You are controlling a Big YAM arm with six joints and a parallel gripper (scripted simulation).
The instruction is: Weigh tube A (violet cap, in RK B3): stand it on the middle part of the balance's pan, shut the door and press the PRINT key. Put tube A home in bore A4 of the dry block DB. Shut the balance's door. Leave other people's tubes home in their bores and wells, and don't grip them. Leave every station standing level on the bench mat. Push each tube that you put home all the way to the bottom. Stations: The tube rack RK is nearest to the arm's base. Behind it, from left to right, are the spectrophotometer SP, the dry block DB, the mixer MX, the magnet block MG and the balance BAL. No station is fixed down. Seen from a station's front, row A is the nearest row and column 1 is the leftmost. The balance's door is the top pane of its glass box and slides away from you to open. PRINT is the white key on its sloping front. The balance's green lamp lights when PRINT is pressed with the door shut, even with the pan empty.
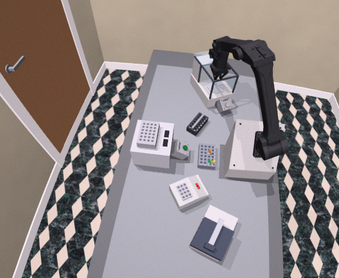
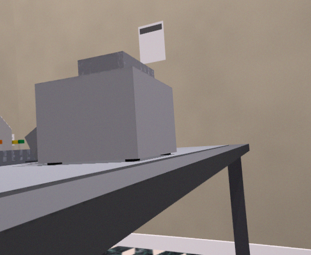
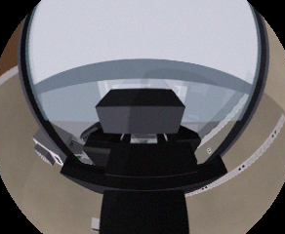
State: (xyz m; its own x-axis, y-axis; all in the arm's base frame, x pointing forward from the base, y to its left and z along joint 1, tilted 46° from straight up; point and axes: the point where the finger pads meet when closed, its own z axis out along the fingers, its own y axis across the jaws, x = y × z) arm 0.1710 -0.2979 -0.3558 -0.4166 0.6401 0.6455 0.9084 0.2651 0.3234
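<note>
Now: the balance door 40 mm ahead of my hand, 80 mm to the right of it and 70 mm above it. Also, from my hand: tube rack RK: 60 mm ahead, 440 mm to the left, 130 mm below; black magnet block MG: 110 mm ahead, 250 mm to the left, 120 mm below; white PRINT key: 60 mm behind, 140 mm to the left, 70 mm below.
</note>
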